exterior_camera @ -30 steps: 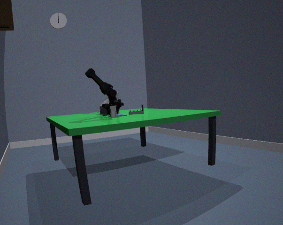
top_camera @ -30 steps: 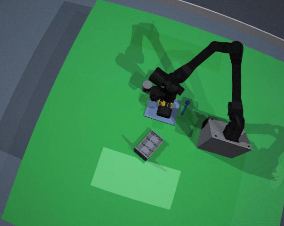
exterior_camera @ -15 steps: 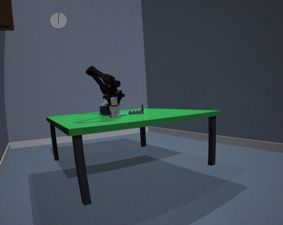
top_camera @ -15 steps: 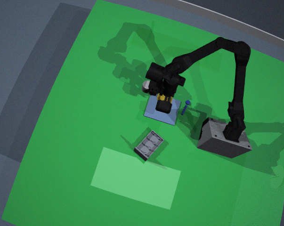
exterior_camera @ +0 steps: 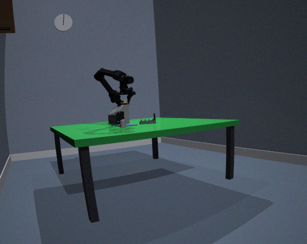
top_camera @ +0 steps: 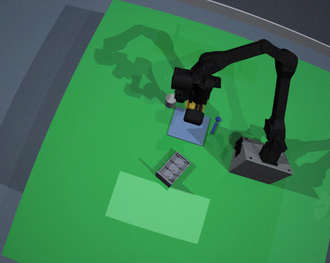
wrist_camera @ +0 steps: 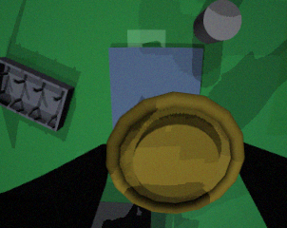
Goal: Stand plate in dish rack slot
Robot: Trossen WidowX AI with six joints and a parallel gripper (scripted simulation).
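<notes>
My gripper tip is now 20 cm to the right of the dish rack, 14 cm above it and 1 cm short of it. Also, from my gripper tip: cup 14 cm below, 9 cm ahead, 7 cm to the right; yellow plate 1 cm above; blue mat 16 cm below, 1 cm to the left, 1 cm behind.
</notes>
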